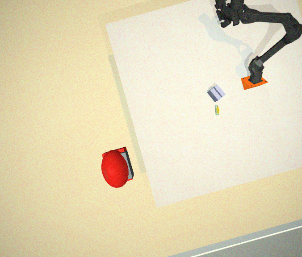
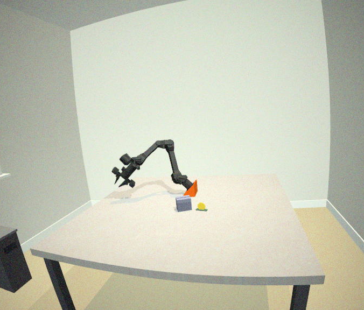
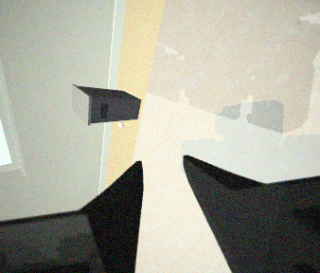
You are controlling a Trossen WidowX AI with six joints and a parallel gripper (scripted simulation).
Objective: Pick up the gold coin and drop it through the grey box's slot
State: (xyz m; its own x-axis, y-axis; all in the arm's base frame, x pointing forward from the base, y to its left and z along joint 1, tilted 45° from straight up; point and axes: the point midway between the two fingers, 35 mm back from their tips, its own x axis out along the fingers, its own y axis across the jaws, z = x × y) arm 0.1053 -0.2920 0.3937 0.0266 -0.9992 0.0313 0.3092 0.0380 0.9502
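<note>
Right now the gold coin is 180 mm ahead of my gripper tip, 600 mm to the left of it and 90 mm below it.
</note>
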